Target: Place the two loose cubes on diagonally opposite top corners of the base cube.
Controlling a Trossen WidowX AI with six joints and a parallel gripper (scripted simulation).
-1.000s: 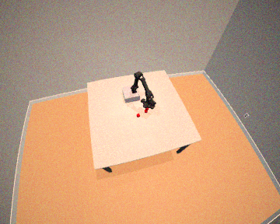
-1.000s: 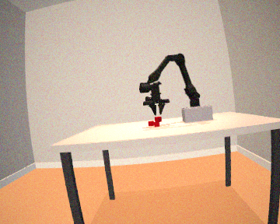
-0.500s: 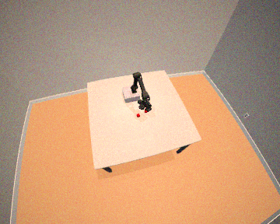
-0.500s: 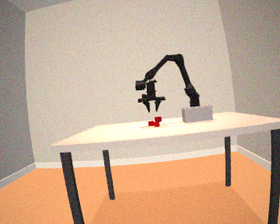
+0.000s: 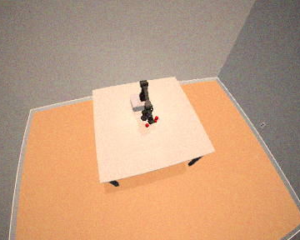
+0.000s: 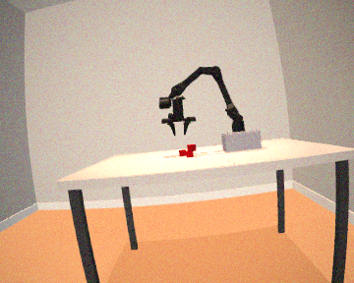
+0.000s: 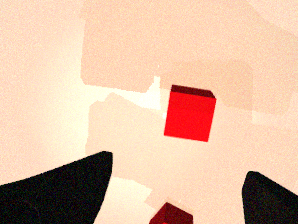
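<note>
The red cube is 13 cm to the left of my gripper tip, 7 cm below it and 4 cm behind it.
</note>
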